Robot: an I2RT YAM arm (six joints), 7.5 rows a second.
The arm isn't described. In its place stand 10 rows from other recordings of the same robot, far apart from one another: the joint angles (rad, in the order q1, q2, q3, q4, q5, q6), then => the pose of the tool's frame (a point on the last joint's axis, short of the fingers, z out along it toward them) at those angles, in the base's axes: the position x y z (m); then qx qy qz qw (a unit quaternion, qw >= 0).
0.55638, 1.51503, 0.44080, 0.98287, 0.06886, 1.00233 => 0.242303, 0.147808, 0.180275, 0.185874, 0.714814, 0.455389, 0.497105
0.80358, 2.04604, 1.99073, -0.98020, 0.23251, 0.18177 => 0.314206, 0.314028, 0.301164, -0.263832, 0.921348, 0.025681, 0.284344
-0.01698, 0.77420, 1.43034, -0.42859, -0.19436, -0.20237 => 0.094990, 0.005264, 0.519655, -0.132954, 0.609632, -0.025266, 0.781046
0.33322, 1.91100, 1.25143, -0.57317, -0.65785, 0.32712 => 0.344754, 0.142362, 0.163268, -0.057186, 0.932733, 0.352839, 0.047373
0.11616, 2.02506, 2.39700, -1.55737, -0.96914, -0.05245 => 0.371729, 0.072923, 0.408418, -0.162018, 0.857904, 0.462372, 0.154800
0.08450, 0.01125, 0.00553, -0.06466, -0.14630, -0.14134 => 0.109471, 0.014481, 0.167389, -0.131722, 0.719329, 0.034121, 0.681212
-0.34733, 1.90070, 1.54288, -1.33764, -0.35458, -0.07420 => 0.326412, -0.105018, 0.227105, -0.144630, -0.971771, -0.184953, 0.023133
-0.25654, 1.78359, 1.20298, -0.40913, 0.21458, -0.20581 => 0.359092, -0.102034, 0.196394, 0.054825, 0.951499, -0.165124, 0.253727
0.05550, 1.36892, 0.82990, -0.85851, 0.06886, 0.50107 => 0.226792, 0.010147, 0.190000, 0.222892, 0.970394, -0.009220, 0.092568
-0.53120, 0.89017, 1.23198, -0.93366, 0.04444, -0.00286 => 0.133282, -0.080141, 0.396202, 0.240476, 0.849026, -0.142944, 0.448212
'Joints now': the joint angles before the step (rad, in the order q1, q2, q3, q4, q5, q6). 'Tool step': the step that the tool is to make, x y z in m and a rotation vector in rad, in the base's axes. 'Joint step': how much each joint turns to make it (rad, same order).
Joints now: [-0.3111, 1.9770, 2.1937, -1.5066, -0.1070, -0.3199]
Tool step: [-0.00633, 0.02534, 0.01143, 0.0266, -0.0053, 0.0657]
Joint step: [0.0576, -0.0351, 0.0000, -0.0375, -0.0282, -0.0003]
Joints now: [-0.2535, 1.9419, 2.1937, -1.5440, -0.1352, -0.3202]
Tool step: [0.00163, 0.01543, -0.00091, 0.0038, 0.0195, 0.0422]
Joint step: [0.0420, 0.0008, -0.0004, -0.0188, 0.0007, -0.0004]
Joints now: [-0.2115, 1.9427, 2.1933, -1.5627, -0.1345, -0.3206]
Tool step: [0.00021, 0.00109, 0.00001, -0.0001, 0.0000, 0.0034]
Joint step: [0.0030, 0.0000, 0.0001, -0.0001, 0.0000, -0.0004]
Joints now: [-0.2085, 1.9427, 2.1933, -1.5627, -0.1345, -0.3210]
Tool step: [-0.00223, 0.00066, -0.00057, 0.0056, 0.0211, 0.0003]
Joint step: [0.0004, 0.0000, 0.0000, -0.0218, -0.0011, 0.0004]
